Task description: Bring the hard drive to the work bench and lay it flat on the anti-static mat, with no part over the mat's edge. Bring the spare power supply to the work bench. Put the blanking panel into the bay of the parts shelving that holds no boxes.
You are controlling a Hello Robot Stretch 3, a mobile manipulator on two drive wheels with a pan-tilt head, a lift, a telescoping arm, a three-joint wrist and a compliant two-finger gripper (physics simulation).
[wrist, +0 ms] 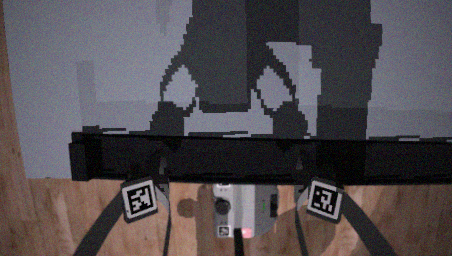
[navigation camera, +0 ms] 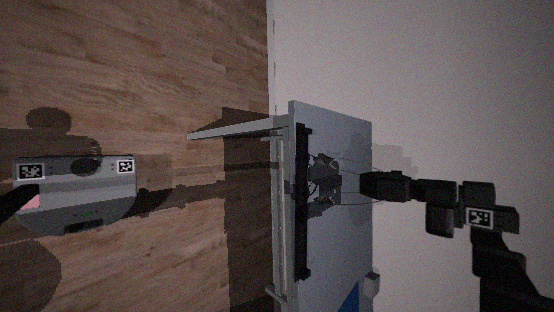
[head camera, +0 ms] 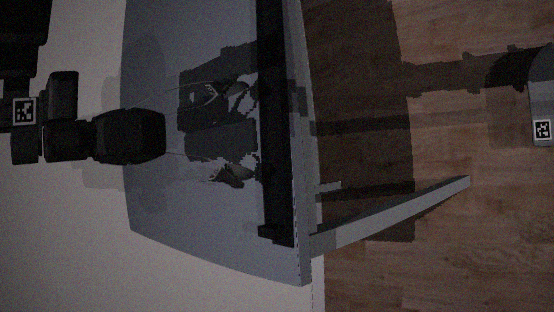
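Seen in the pictures: gripper, fingertip midpoint: (navigation camera: 314,178) (head camera: 248,129); robot's base, origin of the base link: (navigation camera: 84,166).
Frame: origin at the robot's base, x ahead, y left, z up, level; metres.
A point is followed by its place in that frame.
Note:
A long black bar (head camera: 275,115) {x -0.039, y -0.458, z 0.917 m} (navigation camera: 301,225) {x -0.172, y -0.460, z 0.917 m} (wrist: 410,160) with short end pieces lies along the near edge of a grey bench top (head camera: 225,245) {x 0.171, y -0.618, z 0.914 m} (navigation camera: 345,250) {x -0.392, y -0.800, z 0.914 m} (wrist: 45,100); it may be the blanking panel, but I cannot tell surely. My gripper (head camera: 244,129) {x -0.021, y -0.463, z 0.962 m} (navigation camera: 321,181) {x -0.021, y -0.463, z 0.962 m} (wrist: 230,167) {x -0.021, y -0.463, z 0.962 m} is open, its two fingertips wide apart and pointing down beside the bar, on its wall side. No thing shows held between them. Part of a blue mat (navigation camera: 351,301) {x -0.665, y -0.863, z 0.917 m} shows on the bench in the navigation view. The hard drive, power supply and parts shelving do not show.
A small grey block (navigation camera: 371,284) {x -0.665, y -1.046, z 0.954 m} is at the bench's wall-side edge, near the blue mat. A slanting bench leg (head camera: 400,207) {x 0.151, y -0.463, z 0.568 m} (navigation camera: 230,128) {x 0.168, y -0.463, z 0.521 m} stands out over the wooden floor. My base (navigation camera: 75,190) {x -0.087, y 0.027, z 0.160 m} (wrist: 245,207) is on the floor, away from the bench's near edge. A pale wall is behind the bench.

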